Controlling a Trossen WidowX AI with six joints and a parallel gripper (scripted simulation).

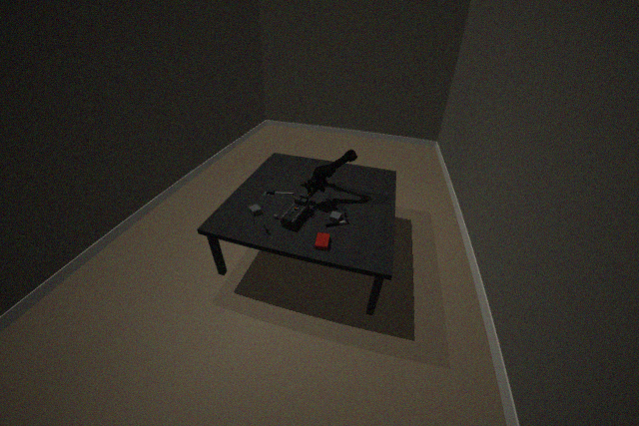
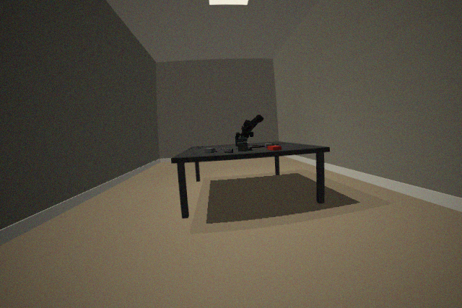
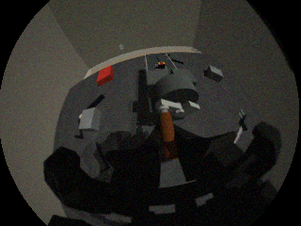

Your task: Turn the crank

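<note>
Right now my gripper tip is 2 cm below the crank handle and 2 cm past it. The rest, counted from my gripper tip: red pointer: 15 cm ahead, 7 cm to the right.
</note>
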